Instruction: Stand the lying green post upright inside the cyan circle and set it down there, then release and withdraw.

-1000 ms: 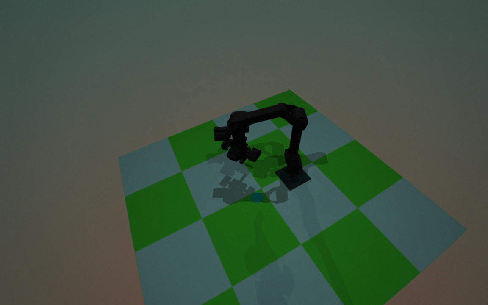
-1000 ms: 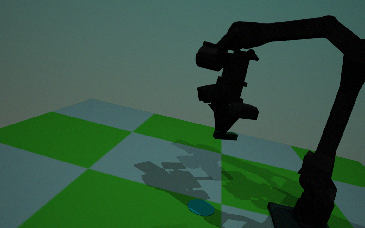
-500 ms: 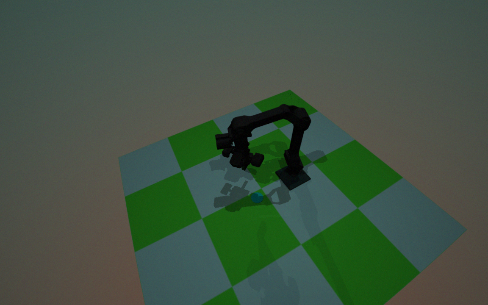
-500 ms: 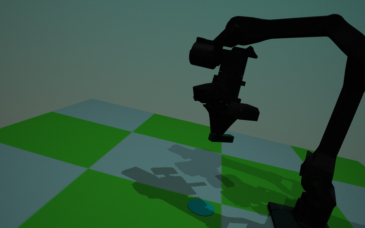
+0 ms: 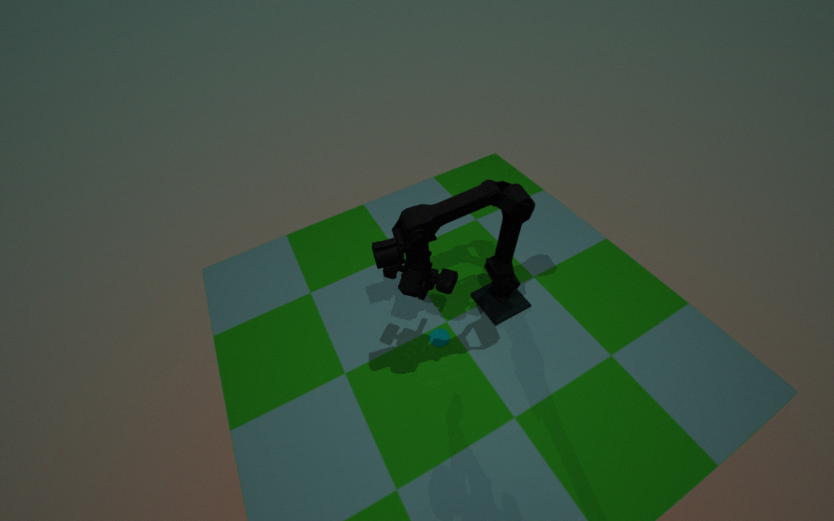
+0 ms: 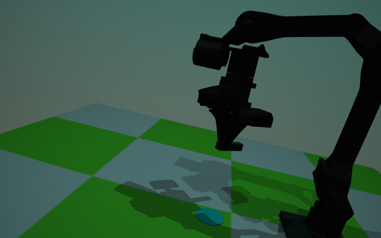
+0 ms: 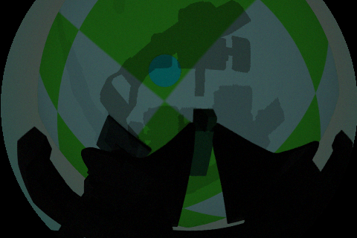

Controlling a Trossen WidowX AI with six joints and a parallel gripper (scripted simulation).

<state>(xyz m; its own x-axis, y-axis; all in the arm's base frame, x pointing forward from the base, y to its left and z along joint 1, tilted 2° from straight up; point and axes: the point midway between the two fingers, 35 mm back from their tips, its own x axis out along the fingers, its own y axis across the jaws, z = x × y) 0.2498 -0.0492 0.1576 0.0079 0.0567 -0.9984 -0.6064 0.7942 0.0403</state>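
Now: the cyan circle 70 mm to the left of my gripper tip and 130 mm below it. Round my gripper tip: green post (20 mm behind, 10 mm to the right).
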